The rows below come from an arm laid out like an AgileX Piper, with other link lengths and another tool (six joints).
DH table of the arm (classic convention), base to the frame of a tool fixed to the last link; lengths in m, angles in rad. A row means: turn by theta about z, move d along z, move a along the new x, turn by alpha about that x. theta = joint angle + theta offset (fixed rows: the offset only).
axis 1: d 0.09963  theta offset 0  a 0  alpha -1.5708
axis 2: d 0  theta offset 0.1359  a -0.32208  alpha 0
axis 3: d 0  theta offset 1.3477  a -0.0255  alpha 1.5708
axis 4: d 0.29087  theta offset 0  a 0  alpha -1.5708
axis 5: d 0  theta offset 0  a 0  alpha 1.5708
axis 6: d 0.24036  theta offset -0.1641  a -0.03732  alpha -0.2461
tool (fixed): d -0.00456  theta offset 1.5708  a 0  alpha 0
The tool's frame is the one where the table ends.
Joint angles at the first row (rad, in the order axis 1, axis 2, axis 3, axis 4, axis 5, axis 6):
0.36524 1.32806 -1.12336 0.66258 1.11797 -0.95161
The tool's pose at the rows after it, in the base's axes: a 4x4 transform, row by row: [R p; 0 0 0 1], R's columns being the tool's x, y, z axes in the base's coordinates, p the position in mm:
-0.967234 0.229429 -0.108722 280.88; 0.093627 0.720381 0.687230 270.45; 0.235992 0.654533 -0.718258 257.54; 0 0 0 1
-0.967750 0.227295 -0.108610 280.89; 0.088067 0.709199 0.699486 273.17; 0.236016 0.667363 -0.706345 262.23; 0 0 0 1
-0.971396 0.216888 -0.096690 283.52; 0.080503 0.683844 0.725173 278.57; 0.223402 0.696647 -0.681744 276.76; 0 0 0 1
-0.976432 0.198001 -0.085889 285.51; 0.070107 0.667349 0.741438 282.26; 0.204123 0.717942 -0.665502 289.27; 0 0 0 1
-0.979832 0.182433 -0.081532 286.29; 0.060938 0.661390 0.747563 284.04; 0.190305 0.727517 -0.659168 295.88; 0 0 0 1
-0.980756 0.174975 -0.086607 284.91; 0.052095 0.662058 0.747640 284.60; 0.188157 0.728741 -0.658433 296.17; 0 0 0 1
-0.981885 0.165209 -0.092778 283.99; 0.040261 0.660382 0.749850 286.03; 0.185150 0.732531 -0.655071 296.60; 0 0 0 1
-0.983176 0.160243 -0.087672 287.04; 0.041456 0.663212 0.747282 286.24; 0.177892 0.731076 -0.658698 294.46; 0 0 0 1
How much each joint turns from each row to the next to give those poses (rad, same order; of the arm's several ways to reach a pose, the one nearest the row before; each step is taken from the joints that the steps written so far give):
-0.00001 0.00002 0.00000 0.00227 0.00000 -0.00451
0.00000 -0.00002 -0.00509 0.01748 0.00000 -0.00468
0.00000 -0.00002 -0.02423 0.03059 -0.00188 -0.00456
0.00002 0.00002 -0.02355 0.01916 -0.00001 -0.00945
0.00001 0.00092 -0.01451 0.00778 0.00219 -0.00912
-0.00001 0.00001 0.00016 0.00393 0.00394 -0.00925
-0.00002 0.00255 0.00000 0.00918 0.00230 -0.01476
-0.00001 0.00647 0.00000 -0.00265 -0.00919 -0.00827

